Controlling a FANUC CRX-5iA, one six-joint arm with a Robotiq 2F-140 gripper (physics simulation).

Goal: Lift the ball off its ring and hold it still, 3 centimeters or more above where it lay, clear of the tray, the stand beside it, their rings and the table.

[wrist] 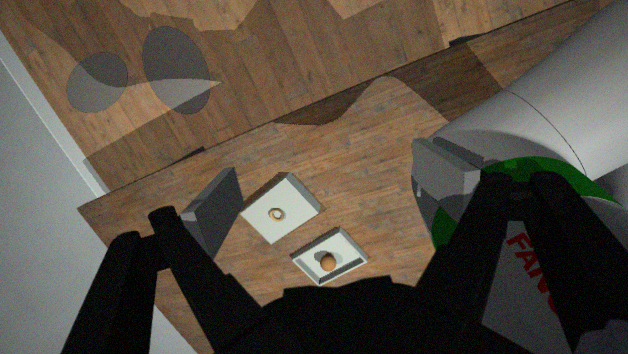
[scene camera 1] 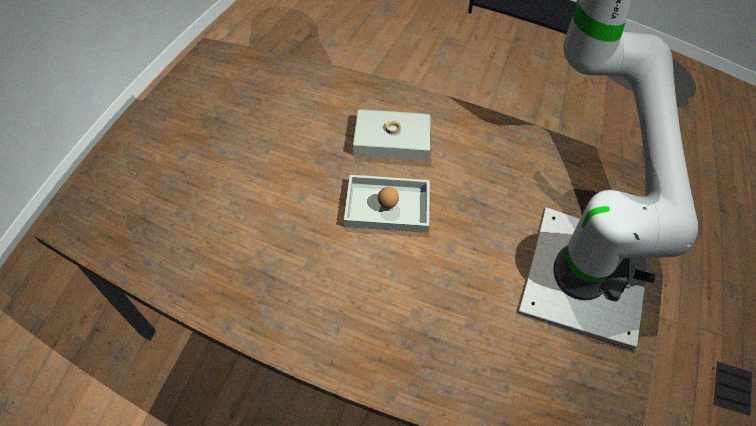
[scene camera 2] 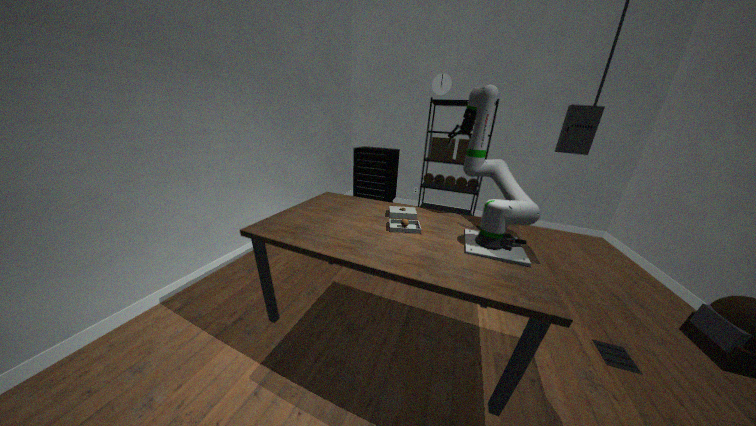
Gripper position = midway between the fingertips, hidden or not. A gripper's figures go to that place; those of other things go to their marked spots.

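Pale tray [wrist: 348, 255], 84 cm from the lens. Pale stand [wrist: 284, 206], 73 cm from the lens. Marked spots on the pale tray and the pale stand, 26 cm apart. My gripper [wrist: 324, 172], 19 cm from the lens.
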